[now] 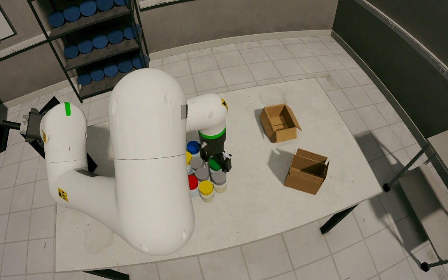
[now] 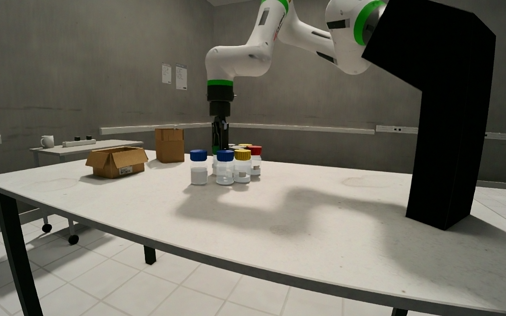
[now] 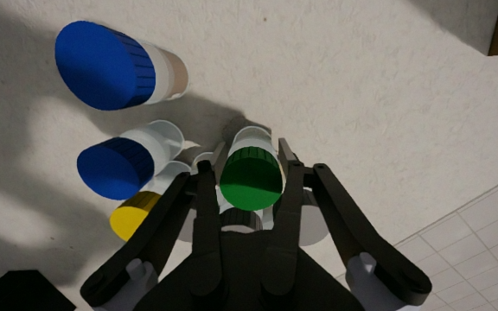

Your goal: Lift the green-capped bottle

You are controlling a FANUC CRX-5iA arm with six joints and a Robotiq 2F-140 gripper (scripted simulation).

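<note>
The green-capped bottle lies right at my hand. From my hand the other things lie so: red-capped bottle: 120 mm behind, 40 mm to the right; blue-capped bottle: 50 mm behind, 110 mm to the left; yellow-capped bottle: 100 mm behind, 80 mm to the left.
</note>
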